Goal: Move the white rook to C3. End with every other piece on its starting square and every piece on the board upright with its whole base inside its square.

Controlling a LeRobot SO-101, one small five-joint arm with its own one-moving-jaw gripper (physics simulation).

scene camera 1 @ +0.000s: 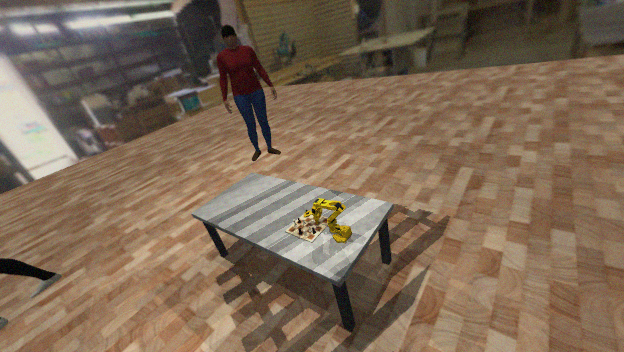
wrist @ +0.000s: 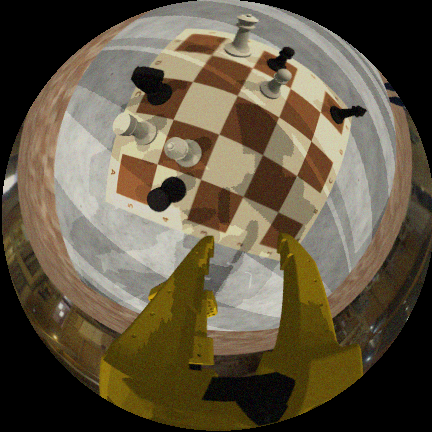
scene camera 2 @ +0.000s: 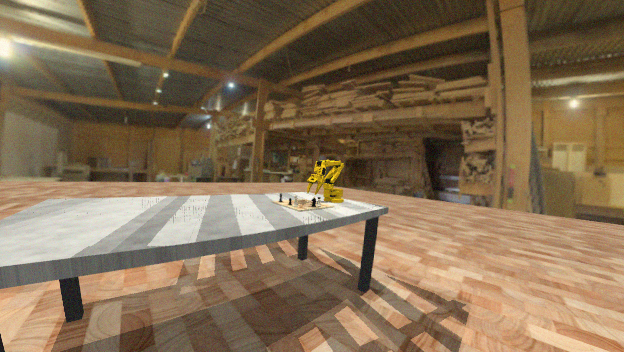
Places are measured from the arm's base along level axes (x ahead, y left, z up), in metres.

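Where they show: hand at its tool point: (scene camera 1: 317,222) (wrist: 213,243) (scene camera 2: 315,193); arm's base at its link origin: (scene camera 1: 339,235) (scene camera 2: 331,201).
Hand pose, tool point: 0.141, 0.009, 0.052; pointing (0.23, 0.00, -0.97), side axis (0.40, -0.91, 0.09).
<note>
Things, the pixels of their top centre, and the offset from my tool point, as dx, dy, dz. "pt": a spot on its surface instead. Level surfaces: height alone.
- white rook at its top centre: (wrist: 120,123) +0.047, +0.077, -0.013
- chessboard at its top centre: (wrist: 250,123) (scene camera 2: 302,203) (scene camera 1: 308,225) +0.080, -0.001, -0.046
- C3 at a spot on its surface: (wrist: 250,120) pt +0.082, +0.000, -0.046
- black knight at its top centre: (wrist: 138,69) +0.082, +0.077, -0.006
- tall white piece at a spot on its surface: (wrist: 242,37) pt +0.153, +0.035, -0.023
- white pawn at its top centre: (wrist: 286,71) +0.120, -0.004, -0.014
- black pawn at its top centre: (wrist: 290,48) +0.157, -0.001, -0.014
- striped grey table at its surface level: dz -0.052
The white rook (wrist: 124,123) stands at B5, near the left edge of the chessboard (wrist: 227,162) (scene camera 1: 314,239) in the wrist view. C3 (wrist: 250,120), the brown centre square, has no piece on it and lies partly in shadow. A white piece (wrist: 183,152) with a rounded top stands at B4, close beside the rook. A black piece (wrist: 173,189) is at A4 and a black knight (wrist: 150,80) at C5. My gripper (wrist: 247,238) (scene camera 2: 312,191) is open and empty, above the board's number-labelled edge, near A1 and A2. The pieces are tiny in the scene views.
A tall white piece (wrist: 242,37) stands at E4, a white pawn (wrist: 275,85) at D3, a black pawn (wrist: 281,59) at E3 and a black piece (wrist: 345,113) at E1. The striped grey table (scene camera 1: 225,205) (scene camera 2: 125,235) carries the board. A person (scene camera 1: 245,70) stands behind it.
</note>
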